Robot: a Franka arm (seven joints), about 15 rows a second.
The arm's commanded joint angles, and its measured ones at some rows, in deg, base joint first. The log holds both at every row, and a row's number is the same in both.
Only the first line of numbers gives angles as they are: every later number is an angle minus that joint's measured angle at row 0.
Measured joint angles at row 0:
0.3, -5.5, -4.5, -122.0, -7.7, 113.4, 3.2
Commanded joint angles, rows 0 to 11:
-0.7, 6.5, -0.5, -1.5, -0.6, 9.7, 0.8
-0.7, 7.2, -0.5, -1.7, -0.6, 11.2, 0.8
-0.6, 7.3, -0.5, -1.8, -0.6, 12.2, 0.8
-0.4, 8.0, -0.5, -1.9, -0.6, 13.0, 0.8
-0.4, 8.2, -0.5, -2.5, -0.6, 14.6, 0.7
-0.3, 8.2, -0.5, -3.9, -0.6, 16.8, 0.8
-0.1, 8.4, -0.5, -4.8, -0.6, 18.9, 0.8
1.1, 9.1, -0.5, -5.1, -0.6, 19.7, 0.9
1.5, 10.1, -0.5, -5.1, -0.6, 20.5, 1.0
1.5, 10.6, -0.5, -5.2, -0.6, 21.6, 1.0
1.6, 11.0, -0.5, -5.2, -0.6, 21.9, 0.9
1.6, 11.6, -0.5, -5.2, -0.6, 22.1, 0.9
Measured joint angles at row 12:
4.2, 8.0, 1.6, -6.5, 2.8, 17.4, 1.8
